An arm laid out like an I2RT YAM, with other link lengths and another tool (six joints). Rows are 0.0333 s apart.
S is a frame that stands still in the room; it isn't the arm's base.
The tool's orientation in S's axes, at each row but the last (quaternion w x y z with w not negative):
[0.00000, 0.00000, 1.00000, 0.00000]
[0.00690, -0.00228, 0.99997, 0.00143]
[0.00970, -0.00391, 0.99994, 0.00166]
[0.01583, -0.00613, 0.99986, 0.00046]
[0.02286, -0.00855, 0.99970, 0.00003]
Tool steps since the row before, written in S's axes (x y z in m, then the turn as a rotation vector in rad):
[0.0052, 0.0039, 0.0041, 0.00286, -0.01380, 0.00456]
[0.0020, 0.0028, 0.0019, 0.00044, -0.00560, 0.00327]
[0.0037, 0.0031, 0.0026, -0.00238, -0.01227, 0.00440]
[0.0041, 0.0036, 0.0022, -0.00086, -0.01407, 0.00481]
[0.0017, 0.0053, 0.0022, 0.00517, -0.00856, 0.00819]
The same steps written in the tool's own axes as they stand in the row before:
[-0.0052, 0.0039, -0.0041, -0.00286, -0.01380, -0.00456]
[-0.0020, 0.0028, -0.0019, -0.00046, -0.00559, -0.00328]
[-0.0038, 0.0031, -0.0025, 0.00239, -0.01224, -0.00449]
[-0.0042, 0.0036, -0.0021, 0.00088, -0.01405, -0.00485]
[-0.0019, 0.0053, -0.0021, -0.00539, -0.00865, -0.00795]

